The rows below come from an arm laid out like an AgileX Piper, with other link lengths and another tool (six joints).
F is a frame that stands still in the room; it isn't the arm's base.
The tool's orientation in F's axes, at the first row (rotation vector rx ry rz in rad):
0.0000 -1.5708 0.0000
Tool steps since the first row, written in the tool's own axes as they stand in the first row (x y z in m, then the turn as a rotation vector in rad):
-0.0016 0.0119 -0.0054 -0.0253 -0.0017 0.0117
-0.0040 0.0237 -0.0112 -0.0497 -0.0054 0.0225
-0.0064 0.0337 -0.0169 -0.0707 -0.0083 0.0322
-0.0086 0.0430 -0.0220 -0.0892 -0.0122 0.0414
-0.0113 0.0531 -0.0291 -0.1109 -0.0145 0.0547
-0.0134 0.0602 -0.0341 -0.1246 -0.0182 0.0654
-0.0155 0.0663 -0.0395 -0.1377 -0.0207 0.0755
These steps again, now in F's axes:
0.0054 0.0119 -0.0016 -0.0117 -0.0017 -0.0253
0.0112 0.0237 -0.0040 -0.0225 -0.0054 -0.0497
0.0169 0.0337 -0.0064 -0.0322 -0.0083 -0.0707
0.0220 0.0430 -0.0086 -0.0414 -0.0122 -0.0892
0.0291 0.0531 -0.0113 -0.0547 -0.0145 -0.1109
0.0341 0.0602 -0.0134 -0.0654 -0.0182 -0.1246
0.0395 0.0663 -0.0155 -0.0755 -0.0207 -0.1377

